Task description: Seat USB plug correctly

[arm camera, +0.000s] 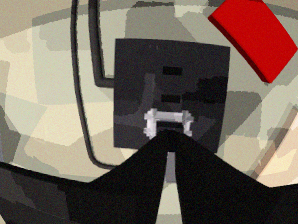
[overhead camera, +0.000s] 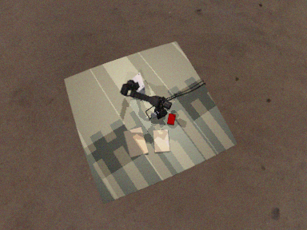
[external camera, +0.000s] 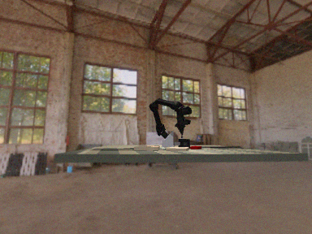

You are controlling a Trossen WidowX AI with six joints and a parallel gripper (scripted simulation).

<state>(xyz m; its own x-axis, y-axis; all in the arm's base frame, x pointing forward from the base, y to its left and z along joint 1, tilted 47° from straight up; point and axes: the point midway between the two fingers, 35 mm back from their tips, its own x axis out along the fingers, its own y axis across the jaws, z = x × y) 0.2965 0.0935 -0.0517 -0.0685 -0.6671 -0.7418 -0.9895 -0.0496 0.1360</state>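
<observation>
My gripper tip is 20 mm above the grey USB plug. From my gripper tip the other things lie so: red block: 80 mm ahead, 90 mm to the left, 100 mm below.
</observation>
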